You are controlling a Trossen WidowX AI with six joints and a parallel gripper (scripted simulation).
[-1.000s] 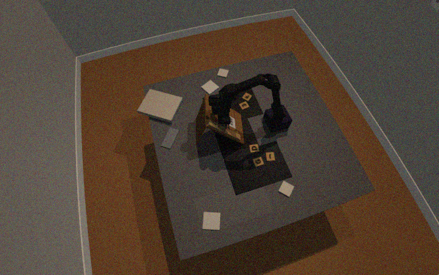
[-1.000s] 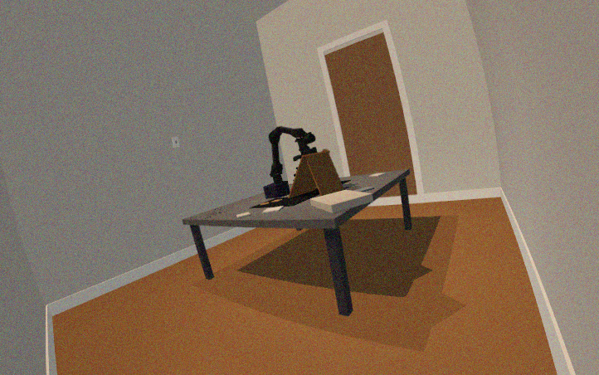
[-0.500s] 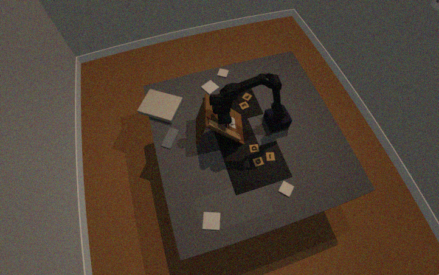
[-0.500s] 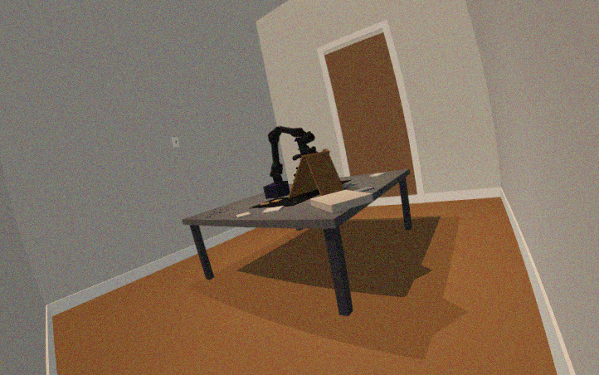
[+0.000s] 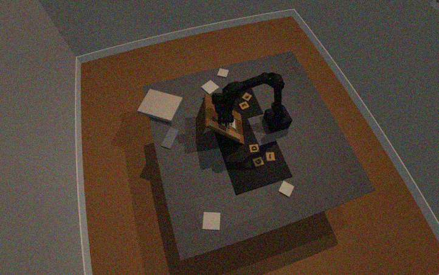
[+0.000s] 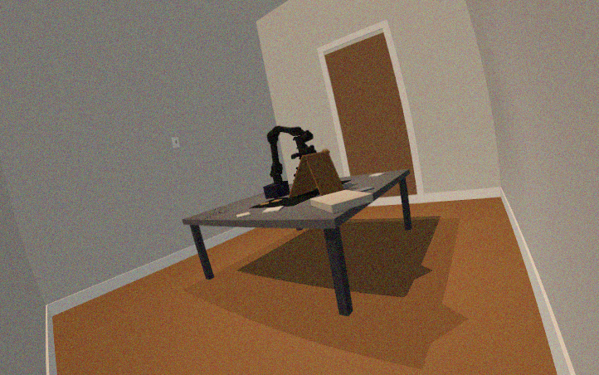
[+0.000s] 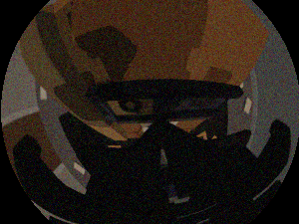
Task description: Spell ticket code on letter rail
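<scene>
The letter tile lies 260 mm behind my gripper tip, 210 mm to the right of it and 180 mm below it. Round my gripper tip: black mat 190 mm below, 150 mm behind, 70 mm to the left; then grey slab 380 mm ahead, 180 mm below, 70 mm to the right; then white ticket 100 mm below, 50 mm behind.
</scene>
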